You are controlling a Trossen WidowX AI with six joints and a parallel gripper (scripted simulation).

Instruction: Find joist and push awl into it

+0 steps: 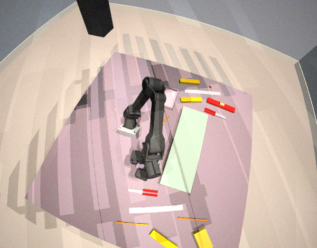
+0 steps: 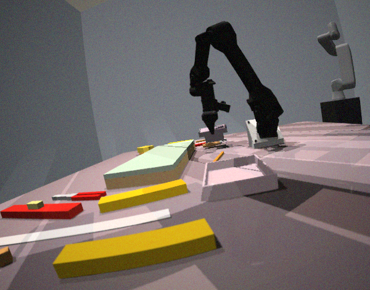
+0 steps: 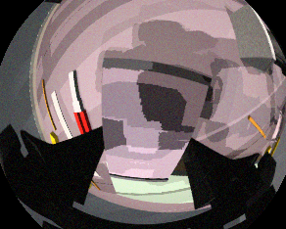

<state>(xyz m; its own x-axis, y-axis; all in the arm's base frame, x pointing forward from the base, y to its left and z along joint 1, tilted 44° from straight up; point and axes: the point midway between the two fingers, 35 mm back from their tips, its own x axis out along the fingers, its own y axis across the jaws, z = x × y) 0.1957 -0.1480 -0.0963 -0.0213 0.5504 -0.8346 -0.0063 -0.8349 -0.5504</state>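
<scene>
My gripper tip is 1 cm short of the stud finder and 2 cm above it. The rest, counted from my gripper tip: red level (36 cm ahead, 61 cm to the left, 5 cm below); tray (5 cm behind, 50 cm to the left, 5 cm below); awl (1 cm behind, 5 cm to the right, 6 cm below).
</scene>
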